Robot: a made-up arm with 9 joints. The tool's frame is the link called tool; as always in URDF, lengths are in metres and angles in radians. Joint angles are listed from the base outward.
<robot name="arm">
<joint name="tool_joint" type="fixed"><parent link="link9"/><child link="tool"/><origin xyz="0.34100 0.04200 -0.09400"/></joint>
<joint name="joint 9" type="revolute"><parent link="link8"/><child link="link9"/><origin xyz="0.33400 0.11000 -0.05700"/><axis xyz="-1 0 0"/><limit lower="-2.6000" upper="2.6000"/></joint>
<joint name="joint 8" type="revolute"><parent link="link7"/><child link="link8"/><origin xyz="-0.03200 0.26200 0.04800"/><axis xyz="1 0 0"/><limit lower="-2.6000" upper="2.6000"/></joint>
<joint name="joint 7" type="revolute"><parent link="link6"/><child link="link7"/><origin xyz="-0.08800 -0.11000 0.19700"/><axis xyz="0 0 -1"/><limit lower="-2.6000" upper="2.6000"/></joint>
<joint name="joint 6" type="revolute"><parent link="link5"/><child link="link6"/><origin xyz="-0.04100 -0.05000 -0.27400"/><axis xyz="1 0 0"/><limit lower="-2.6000" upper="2.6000"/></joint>
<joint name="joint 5" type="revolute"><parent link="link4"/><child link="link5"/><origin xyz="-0.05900 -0.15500 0.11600"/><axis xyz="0 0 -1"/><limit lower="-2.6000" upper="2.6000"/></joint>
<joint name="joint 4" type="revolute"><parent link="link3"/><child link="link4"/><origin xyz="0.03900 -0.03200 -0.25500"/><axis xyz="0 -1 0"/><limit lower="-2.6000" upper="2.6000"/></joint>
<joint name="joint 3" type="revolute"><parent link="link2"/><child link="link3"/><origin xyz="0.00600 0.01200 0.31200"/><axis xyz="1 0 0"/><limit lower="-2.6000" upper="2.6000"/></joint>
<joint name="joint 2" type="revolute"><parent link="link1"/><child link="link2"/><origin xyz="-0.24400 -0.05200 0.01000"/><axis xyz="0 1 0"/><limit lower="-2.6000" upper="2.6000"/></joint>
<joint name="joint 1" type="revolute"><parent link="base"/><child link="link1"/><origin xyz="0.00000 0.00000 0.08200"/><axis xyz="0 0 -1"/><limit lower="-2.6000" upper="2.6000"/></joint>
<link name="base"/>
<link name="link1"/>
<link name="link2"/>
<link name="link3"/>
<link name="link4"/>
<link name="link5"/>
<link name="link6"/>
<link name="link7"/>
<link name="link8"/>
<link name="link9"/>
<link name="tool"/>
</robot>
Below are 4 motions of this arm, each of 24 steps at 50 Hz.
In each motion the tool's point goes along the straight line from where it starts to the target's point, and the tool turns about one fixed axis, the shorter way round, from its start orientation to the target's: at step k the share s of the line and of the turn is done. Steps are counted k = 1, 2, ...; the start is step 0. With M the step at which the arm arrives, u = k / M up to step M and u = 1 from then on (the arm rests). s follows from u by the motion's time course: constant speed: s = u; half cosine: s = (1 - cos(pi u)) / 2; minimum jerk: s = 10 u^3 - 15 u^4 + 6 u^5.
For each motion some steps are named. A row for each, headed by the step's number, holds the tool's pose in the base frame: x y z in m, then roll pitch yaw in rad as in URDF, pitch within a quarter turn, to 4 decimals.
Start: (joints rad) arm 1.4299 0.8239 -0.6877 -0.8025 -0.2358 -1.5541 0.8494 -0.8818 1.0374
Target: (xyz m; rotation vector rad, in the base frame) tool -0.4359 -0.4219 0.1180 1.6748 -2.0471 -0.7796
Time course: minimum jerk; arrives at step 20
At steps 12, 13, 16, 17, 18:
12: -0.3663 -0.3568 0.0131 2.4026 0.3059 -1.6226
13: -0.3843 -0.3736 0.0403 2.4126 0.2395 -1.6653
16: -0.4232 -0.4100 0.0989 2.4434 0.0982 -1.7580
17: -0.4301 -0.4164 0.1092 2.4501 0.0736 -1.7747
18: -0.4340 -0.4201 0.1152 2.4542 0.0594 -1.7844

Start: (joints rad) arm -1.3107 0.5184 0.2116 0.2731 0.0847 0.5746 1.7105 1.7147 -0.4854
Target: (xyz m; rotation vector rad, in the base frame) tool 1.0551 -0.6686 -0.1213 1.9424 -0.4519 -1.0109
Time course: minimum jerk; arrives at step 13
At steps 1, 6, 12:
1: 0.9491 -0.6173 -0.2857 1.7425 0.6543 -0.8065
6: 0.9942 -0.6391 -0.2157 1.8126 0.5869 -0.8064
12: 1.0547 -0.6684 -0.1220 1.9021 0.4969 -0.8145

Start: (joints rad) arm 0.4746 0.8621 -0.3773 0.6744 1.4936 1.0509 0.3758 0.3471 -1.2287
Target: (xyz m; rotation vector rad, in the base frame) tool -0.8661 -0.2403 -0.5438 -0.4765 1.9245 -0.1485
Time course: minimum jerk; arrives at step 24
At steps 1, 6, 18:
1: -0.5670 -0.7883 0.4215 2.4087 0.0525 -1.9329
6: -0.5978 -0.7319 0.3222 2.5502 0.1220 -2.0254
18: -0.8351 -0.2971 -0.4438 -2.6667 0.9242 -2.3238

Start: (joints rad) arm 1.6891 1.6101 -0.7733 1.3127 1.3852 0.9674 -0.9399 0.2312 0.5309
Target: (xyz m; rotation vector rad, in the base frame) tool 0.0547 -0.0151 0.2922 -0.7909 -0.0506 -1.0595
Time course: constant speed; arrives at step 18
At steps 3, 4, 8, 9, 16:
3: -0.0856 -0.1039 0.3946 0.0718 -0.5033 -1.4336
4: -0.0762 -0.0980 0.3878 0.0222 -0.5066 -1.4013
8: -0.0388 -0.0743 0.3605 -0.1771 -0.5058 -1.2715
9: -0.0295 -0.0684 0.3537 -0.2267 -0.5021 -1.2394
16: 0.0360 -0.0269 0.3059 -0.5617 -0.4388 -1.0284

